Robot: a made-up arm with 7 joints. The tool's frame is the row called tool.
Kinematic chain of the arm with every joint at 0, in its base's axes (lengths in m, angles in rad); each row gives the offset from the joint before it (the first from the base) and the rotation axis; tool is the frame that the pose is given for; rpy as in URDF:
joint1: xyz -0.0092 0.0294 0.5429 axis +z
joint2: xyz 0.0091 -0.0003 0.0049 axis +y
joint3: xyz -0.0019 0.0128 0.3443 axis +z
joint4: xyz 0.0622 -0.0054 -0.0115 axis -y
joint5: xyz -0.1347 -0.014 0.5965 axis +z
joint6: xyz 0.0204 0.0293 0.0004 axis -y
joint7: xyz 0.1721 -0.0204 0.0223 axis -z
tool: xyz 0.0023 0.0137 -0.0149 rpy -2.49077 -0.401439 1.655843
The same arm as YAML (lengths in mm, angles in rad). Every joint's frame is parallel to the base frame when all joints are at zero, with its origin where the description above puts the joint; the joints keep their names.
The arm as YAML. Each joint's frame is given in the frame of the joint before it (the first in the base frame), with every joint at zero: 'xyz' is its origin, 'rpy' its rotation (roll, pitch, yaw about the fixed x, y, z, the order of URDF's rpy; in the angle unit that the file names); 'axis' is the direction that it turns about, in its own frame. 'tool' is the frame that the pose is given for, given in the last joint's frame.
units:
  length: mm
  angle: rad
joints:
  - name: joint1
    type: revolute
    origin:
      xyz: [-9.2, 29.4, 542.9]
      rpy: [0.0, 0.0, 0.0]
    axis: [0.0, 0.0, 1.0]
  - name: joint2
    type: revolute
    origin:
      xyz: [9.1, -0.3, 4.9]
      rpy: [0.0, 0.0, 0.0]
    axis: [0.0, 1.0, 0.0]
  - name: joint3
    type: revolute
    origin:
      xyz: [-1.9, 12.8, 344.3]
      rpy: [0.0, 0.0, 0.0]
    axis: [0.0, 0.0, 1.0]
  - name: joint4
    type: revolute
    origin:
      xyz: [62.2, -5.4, -11.5]
      rpy: [0.0, 0.0, 0.0]
    axis: [0.0, -1.0, 0.0]
  - name: joint5
    type: revolute
    origin:
      xyz: [-134.7, -14.0, 596.5]
      rpy: [0.0, 0.0, 0.0]
    axis: [0.0, 0.0, 1.0]
  - name: joint6
    type: revolute
    origin:
      xyz: [20.4, 29.3, 0.4]
      rpy: [0.0, 0.0, 0.0]
    axis: [0.0, -1.0, 0.0]
  - name: joint7
    type: revolute
    origin:
      xyz: [172.1, -20.4, 22.3]
      rpy: [0.0, 0.0, 0.0]
    axis: [0.0, 0.0, -1.0]
tool:
  origin:
    xyz: [2.3, 13.7, -14.9]
    rpy: [-2.4908, -0.4014, 1.6558]

